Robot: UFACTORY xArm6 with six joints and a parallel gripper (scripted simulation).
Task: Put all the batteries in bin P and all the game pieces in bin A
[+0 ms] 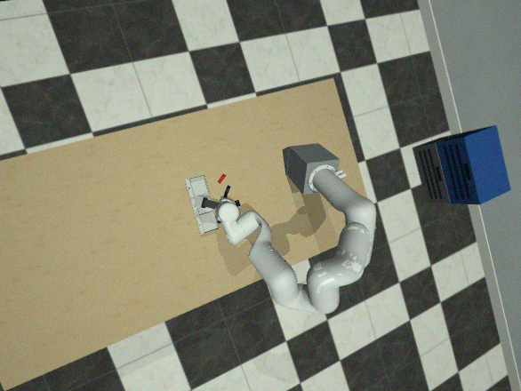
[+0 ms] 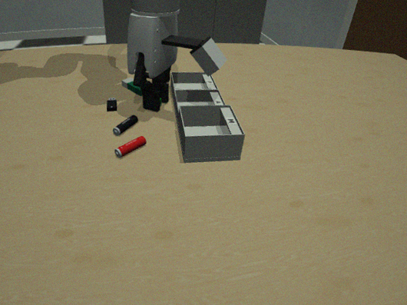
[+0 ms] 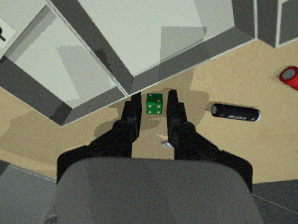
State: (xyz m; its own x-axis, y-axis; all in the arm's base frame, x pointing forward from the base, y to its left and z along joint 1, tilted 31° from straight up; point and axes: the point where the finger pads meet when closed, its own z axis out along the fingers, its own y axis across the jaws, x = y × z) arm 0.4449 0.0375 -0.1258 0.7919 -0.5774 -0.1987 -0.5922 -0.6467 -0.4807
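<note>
Right now the green die is 10 mm below my hand. The rest, counted from my hand: bin: 70 mm ahead, 50 mm to the right; then black battery: 60 mm behind, 60 mm to the right, 20 mm below; then black USB stick: 80 mm behind, 20 mm to the left, 20 mm below.
</note>
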